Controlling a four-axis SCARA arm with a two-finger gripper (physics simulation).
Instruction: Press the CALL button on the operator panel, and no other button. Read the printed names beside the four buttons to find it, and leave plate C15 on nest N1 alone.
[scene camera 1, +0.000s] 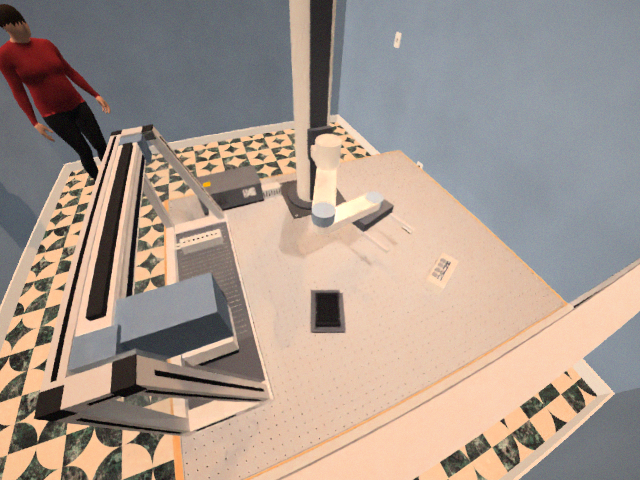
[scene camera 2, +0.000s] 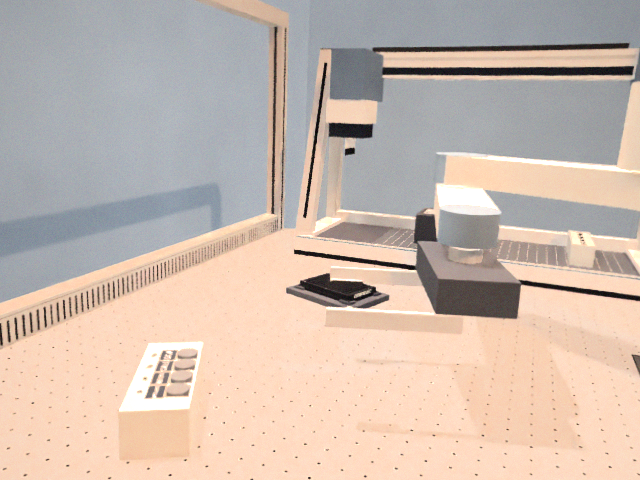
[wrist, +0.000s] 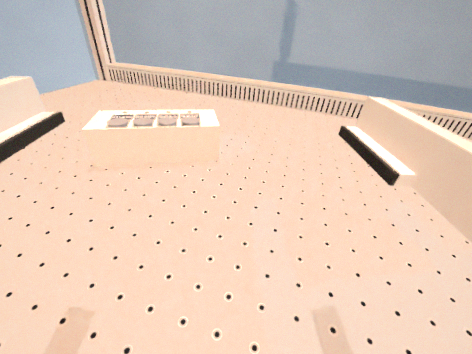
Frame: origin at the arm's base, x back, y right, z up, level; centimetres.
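Where they show: gripper, fingertip midpoint: (scene camera 1: 400, 241) (scene camera 2: 328, 292) (wrist: 206, 106); arm's base, origin of the base link: (scene camera 1: 311, 195).
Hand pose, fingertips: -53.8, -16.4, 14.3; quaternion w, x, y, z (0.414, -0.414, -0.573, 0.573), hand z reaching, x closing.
Each offset is from my fingertips to the centre of the thing, as dx, dy, dz. "*": to the spot under its first point.
The operator panel @(-14.4, -13.4, -10.2) (scene camera 1: 442, 270) (scene camera 2: 155, 434) (wrist: 155, 146) is a cream box with four round grey buttons in a row on top. Dark printed labels stand beside the buttons, too small and blurred to read, so I cannot tell which is CALL. My gripper (scene camera 1: 397, 240) (scene camera 2: 328, 295) is open and empty above the table, apart from the panel. Its fingers show at both sides of the wrist view, with the panel beyond them, left of centre. Black plate C15 @(-10.6, +35.3, -11.1) (scene camera 1: 327, 308) (scene camera 2: 336, 287) lies on the grey nest N1 @(* -17.4, +38.2, -11.8) (scene camera 1: 327, 329) (scene camera 2: 297, 291), away from the fingers.
A gantry frame (scene camera 1: 248, 310) (scene camera 2: 312, 155) with a blue-grey head @(* -22.1, +70.0, +35.8) (scene camera 1: 170, 315) (scene camera 2: 354, 74) stands over a slotted deck. A white block @(* +33.0, +73.2, -3.5) (scene camera 1: 199, 238) (scene camera 2: 581, 250) is on that deck. A dark grey box @(* +57.9, +55.2, -1.5) (scene camera 1: 232, 188) stands near the arm's column (scene camera 1: 303, 103). A person in red stands beyond the table.
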